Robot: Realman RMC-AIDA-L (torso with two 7-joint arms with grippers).
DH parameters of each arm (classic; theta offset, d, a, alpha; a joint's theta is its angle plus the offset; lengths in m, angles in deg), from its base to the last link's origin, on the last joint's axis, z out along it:
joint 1: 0 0.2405 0 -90
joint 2: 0 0 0 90
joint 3: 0 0.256 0 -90
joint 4: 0 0 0 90
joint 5: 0 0.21 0 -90
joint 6: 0 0 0 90
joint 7: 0 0.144 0 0
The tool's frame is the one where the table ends.
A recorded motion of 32 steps. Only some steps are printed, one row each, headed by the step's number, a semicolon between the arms.
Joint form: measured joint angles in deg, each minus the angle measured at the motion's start. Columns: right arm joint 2, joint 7, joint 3, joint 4, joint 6, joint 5, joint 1; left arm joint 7, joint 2, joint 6, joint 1, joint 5, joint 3, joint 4.
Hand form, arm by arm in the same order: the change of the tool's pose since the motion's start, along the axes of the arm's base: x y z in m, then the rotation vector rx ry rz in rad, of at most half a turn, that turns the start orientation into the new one. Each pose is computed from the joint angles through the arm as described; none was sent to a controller.
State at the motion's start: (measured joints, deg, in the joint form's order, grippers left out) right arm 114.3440 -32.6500 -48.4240 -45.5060 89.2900 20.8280 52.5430; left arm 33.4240 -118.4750 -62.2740 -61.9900 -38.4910 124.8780 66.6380
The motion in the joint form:
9: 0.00 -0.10 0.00 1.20 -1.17 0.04 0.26; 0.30 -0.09 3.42 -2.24 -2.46 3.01 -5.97
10: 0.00 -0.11 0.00 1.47 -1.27 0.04 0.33; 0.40 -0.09 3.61 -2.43 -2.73 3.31 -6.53
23: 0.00 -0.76 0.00 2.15 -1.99 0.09 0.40; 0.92 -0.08 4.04 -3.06 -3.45 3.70 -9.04
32: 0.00 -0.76 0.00 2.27 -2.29 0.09 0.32; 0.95 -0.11 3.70 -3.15 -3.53 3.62 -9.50
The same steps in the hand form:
9: 0.0011 0.0013 -0.0032 0.0031 0.0010 -0.0003; -0.0124 0.0065 -0.0098 -0.0007 0.0336 0.0092
10: 0.0013 0.0012 -0.0039 0.0012 0.0015 -0.0014; -0.0140 0.0070 -0.0104 -0.0015 0.0391 0.0105
23: 0.0024 0.0017 -0.0057 -0.0001 0.0012 0.0069; -0.0215 0.0120 -0.0107 0.0045 0.0614 0.0247
32: 0.0034 0.0019 -0.0060 0.0031 0.0008 0.0061; -0.0235 0.0127 -0.0103 0.0055 0.0696 0.0325

